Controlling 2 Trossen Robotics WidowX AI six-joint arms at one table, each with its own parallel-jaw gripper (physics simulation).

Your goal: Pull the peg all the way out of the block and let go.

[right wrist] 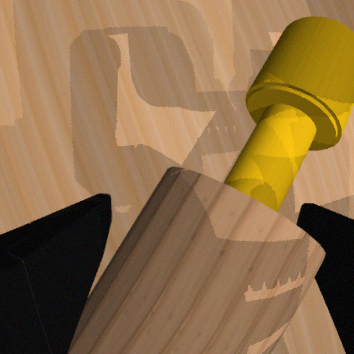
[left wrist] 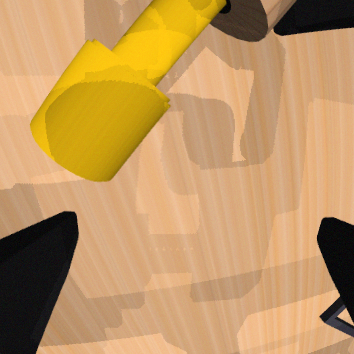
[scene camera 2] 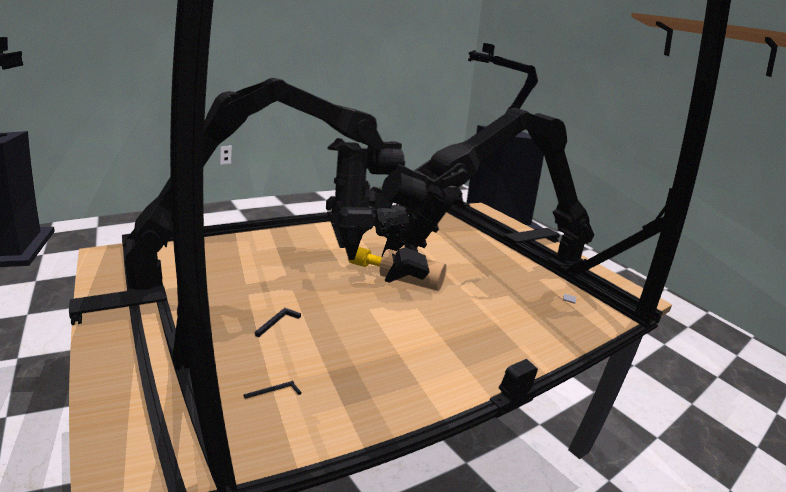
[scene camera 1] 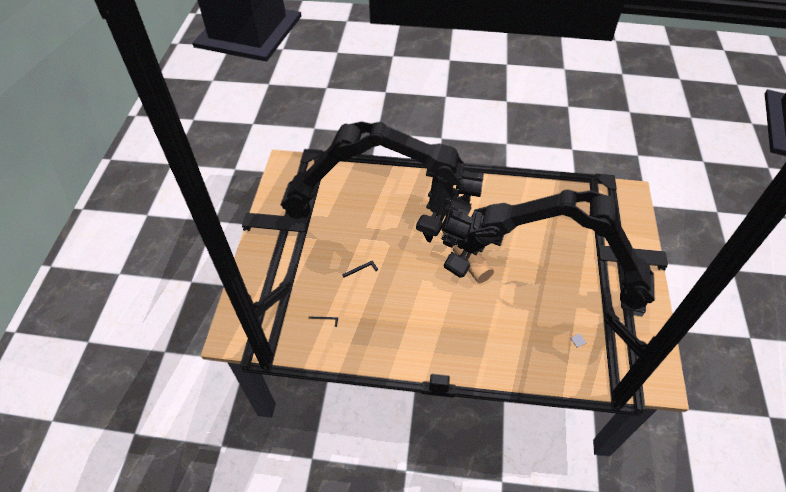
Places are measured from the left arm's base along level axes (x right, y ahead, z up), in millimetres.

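Pixels of known places: left gripper, fingertip midpoint: [left wrist: 202, 227] [scene camera 2: 346, 253]; right gripper, fingertip midpoint: [right wrist: 207, 211] [scene camera 2: 385, 269] [scene camera 1: 459, 249]; left arm's base, link origin: [scene camera 2: 144, 285] [scene camera 1: 297, 212]; right arm's base, link origin: [scene camera 2: 568, 258] [scene camera 1: 633, 300].
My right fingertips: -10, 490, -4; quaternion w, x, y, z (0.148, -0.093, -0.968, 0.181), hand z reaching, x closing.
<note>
Ahead of a thing's pixels: the offset from my right fingertips to its top centre, as dx, dy, dz. "spot": to the spot under its first point. Level surfaces: height alone.
The yellow peg {-16, -9, +30} [scene camera 2: 360, 257] [left wrist: 100, 120] [right wrist: 305, 75] has a thick head and a thinner shaft. The shaft's far end is inside the hole of the wooden cylindrical block {+35, +45, +40} [scene camera 1: 481, 271] [scene camera 2: 437, 274] [left wrist: 250, 25] [right wrist: 200, 280]; a stretch of shaft shows between head and block. My right gripper [right wrist: 207, 211] is shut on the block, one finger on each side. My left gripper [left wrist: 202, 227] is open and empty, by the peg's head; in the left wrist view the head lies above the left fingertip, not between the fingers. In scene camera 1 the arms hide the peg.
The two wrists are close together over the table {dz -15} [scene camera 1: 406, 324]. Two black L-shaped pieces {+148, -247, -7} [scene camera 1: 359, 269] {+323, -290, -9} [scene camera 1: 324, 317] lie on the table at the left. A small grey square {spot: +183, +360, -12} [scene camera 1: 578, 340] [scene camera 2: 569, 298] lies at the right. Black frame posts [scene camera 1: 185, 185] [scene camera 2: 191, 174] rise at the table's sides.
</note>
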